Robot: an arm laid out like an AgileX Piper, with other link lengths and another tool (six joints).
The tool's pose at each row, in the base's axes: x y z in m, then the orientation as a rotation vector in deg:
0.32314, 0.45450, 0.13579, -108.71, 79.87, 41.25
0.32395, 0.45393, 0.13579, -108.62, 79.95, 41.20
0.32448, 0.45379, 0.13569, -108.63, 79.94, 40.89
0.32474, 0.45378, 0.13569, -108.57, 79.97, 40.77
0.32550, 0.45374, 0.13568, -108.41, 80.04, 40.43
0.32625, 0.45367, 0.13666, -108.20, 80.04, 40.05
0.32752, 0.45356, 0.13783, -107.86, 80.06, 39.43
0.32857, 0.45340, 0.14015, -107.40, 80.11, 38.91
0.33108, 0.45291, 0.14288, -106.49, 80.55, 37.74
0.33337, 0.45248, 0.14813, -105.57, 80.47, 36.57
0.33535, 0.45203, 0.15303, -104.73, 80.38, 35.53
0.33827, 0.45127, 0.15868, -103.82, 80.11, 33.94
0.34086, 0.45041, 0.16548, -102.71, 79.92, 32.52
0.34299, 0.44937, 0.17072, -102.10, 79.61, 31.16
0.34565, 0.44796, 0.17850, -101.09, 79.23, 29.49
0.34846, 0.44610, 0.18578, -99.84, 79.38, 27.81
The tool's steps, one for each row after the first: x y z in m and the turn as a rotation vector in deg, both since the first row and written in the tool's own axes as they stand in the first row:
0.00056, -0.00066, -0.00048, 0.08, 0.01, 0.06
0.00087, -0.00112, -0.00055, 0.26, 0.15, -0.05
0.00095, -0.00137, -0.00057, 0.36, 0.18, -0.05
0.00119, -0.00209, -0.00063, 0.66, 0.28, -0.07
0.00070, -0.00298, -0.00133, 1.03, 0.33, -0.14
0.00023, -0.00439, -0.00220, 1.62, 0.44, -0.24
-0.00114, -0.00581, -0.00383, 2.23, 0.45, -0.26
-0.00221, -0.00864, -0.00603, 3.49, 0.70, -0.11
-0.00530, -0.01174, -0.00975, 4.81, 0.71, -0.30
-0.00818, -0.01448, -0.01326, 6.00, 0.70, -0.48
-0.01120, -0.01819, -0.01752, 7.58, 0.82, -0.94
-0.01511, -0.02179, -0.02256, 9.19, 0.81, -1.23
-0.01787, -0.02462, -0.02674, 10.43, 0.99, -1.72
-0.02218, -0.02835, -0.03283, 12.13, 1.09, -2.25
-0.02580, -0.03205, -0.03896, 13.94, 1.35, -2.34

